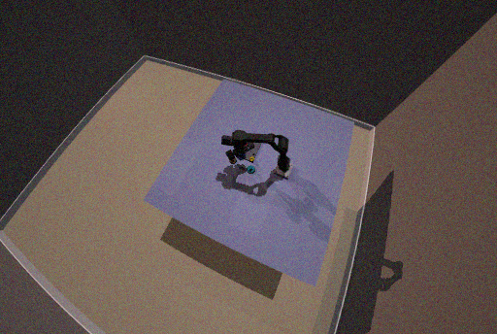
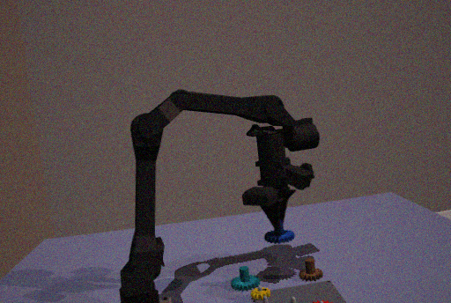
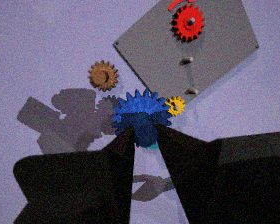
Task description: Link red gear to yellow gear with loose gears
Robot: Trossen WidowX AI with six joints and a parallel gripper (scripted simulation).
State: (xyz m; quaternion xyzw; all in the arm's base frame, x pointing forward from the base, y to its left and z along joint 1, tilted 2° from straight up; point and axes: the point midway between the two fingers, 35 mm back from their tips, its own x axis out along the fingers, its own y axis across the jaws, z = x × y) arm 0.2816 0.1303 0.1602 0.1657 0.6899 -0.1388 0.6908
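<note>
Right now the red gear is 7 cm ahead of my gripper tip, 13 cm to the right of it and 12 cm below it. From my gripper tip the other things lie so: yellow gear 5 cm behind, 6 cm to the right, 12 cm below; then blue gear 1 cm below; then brown gear 6 cm ahead, 3 cm to the left, 12 cm below.
</note>
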